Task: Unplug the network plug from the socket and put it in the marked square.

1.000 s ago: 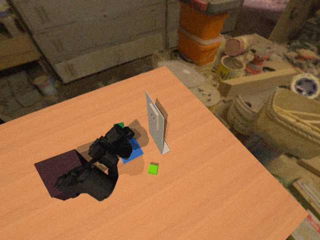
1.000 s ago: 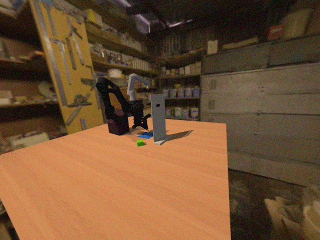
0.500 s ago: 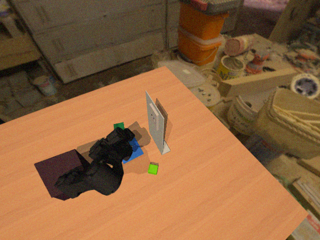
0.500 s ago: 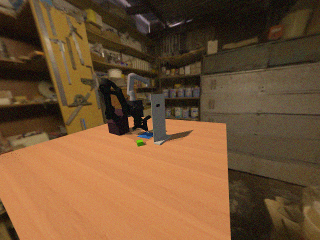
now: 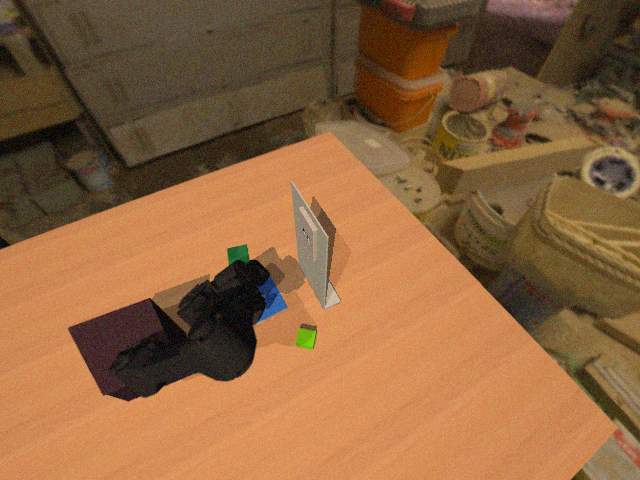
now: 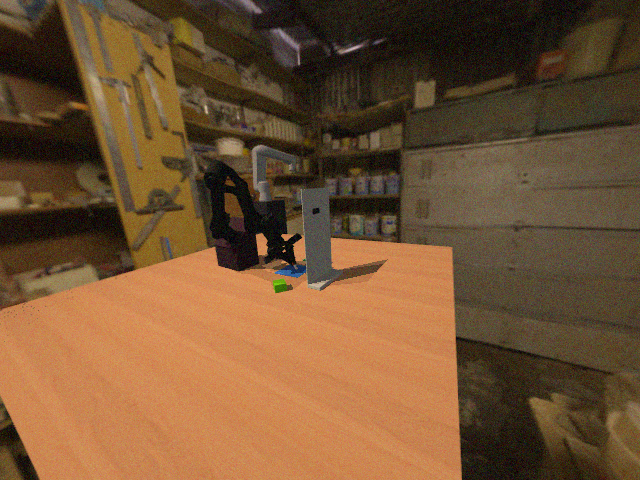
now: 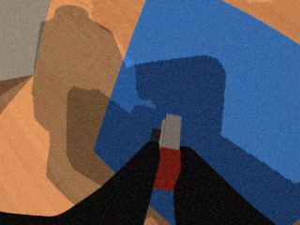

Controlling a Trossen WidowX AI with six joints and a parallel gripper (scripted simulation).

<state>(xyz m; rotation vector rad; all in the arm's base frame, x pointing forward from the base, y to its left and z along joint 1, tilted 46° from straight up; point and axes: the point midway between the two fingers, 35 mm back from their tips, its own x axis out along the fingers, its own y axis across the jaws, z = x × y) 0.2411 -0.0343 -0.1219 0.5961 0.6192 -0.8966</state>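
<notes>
Now: gripper tip 10 mm past the blue marked square and 20 mm above it. The rest, counted from my gripper tip: grey upright panel (150 mm ahead, 40 mm to the right, 130 mm above); network plug (right at my gripper tip).
</notes>
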